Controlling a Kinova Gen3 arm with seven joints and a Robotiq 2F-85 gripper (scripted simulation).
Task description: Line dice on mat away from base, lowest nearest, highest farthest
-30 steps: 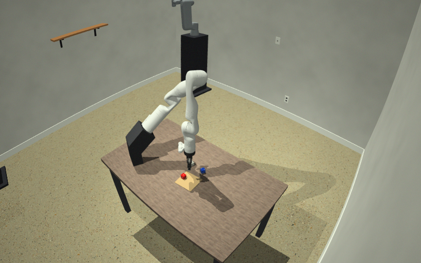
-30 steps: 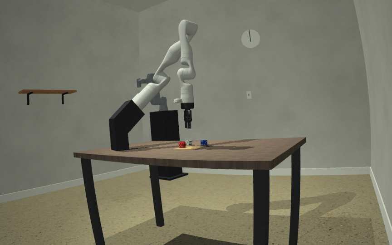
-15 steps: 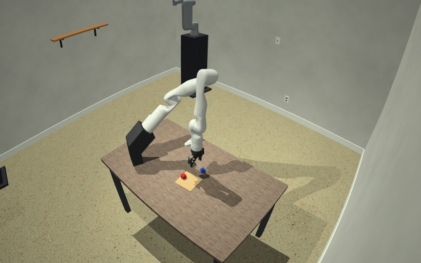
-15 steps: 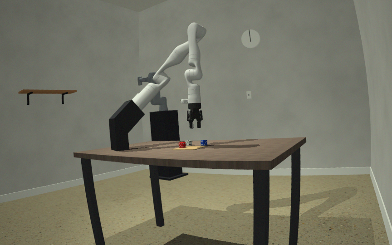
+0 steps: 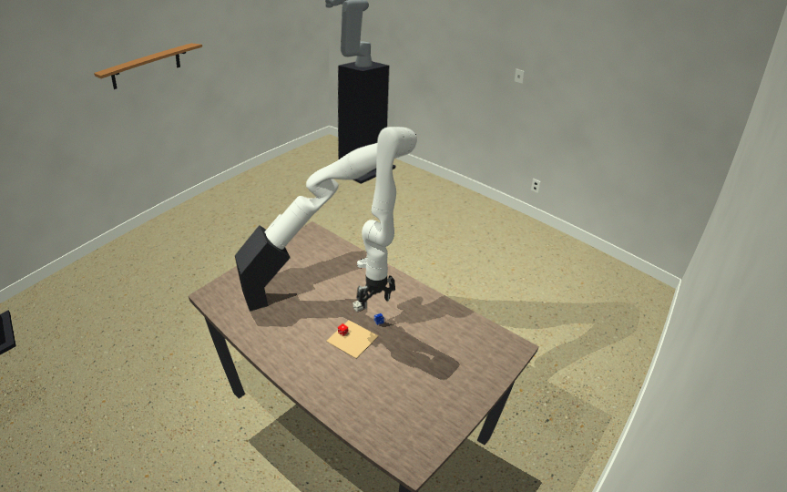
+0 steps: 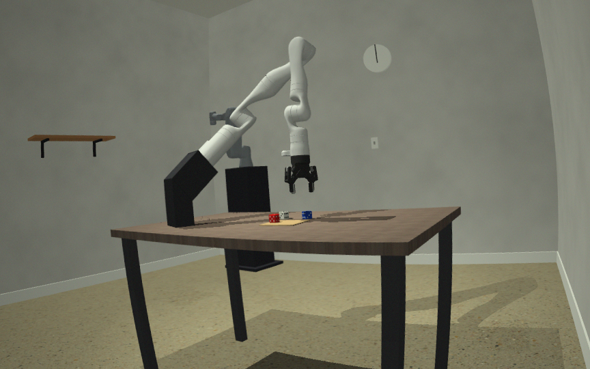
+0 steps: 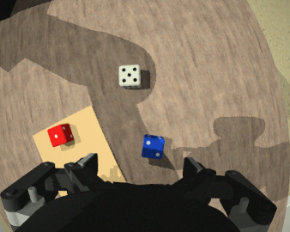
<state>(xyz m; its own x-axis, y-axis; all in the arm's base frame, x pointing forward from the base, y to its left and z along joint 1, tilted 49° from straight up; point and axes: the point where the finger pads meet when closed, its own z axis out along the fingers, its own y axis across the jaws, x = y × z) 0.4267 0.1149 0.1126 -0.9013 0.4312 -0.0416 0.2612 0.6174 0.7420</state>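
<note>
The blue die is 9 cm below my hand and 1 cm to the left of it. From my hand the other things lie so: tan mat: 12 cm to the right, 11 cm below; then red die: 13 cm to the right, 9 cm below, 5 cm behind; then white die: 10 cm behind, 9 cm below, 1 cm to the left.
</note>
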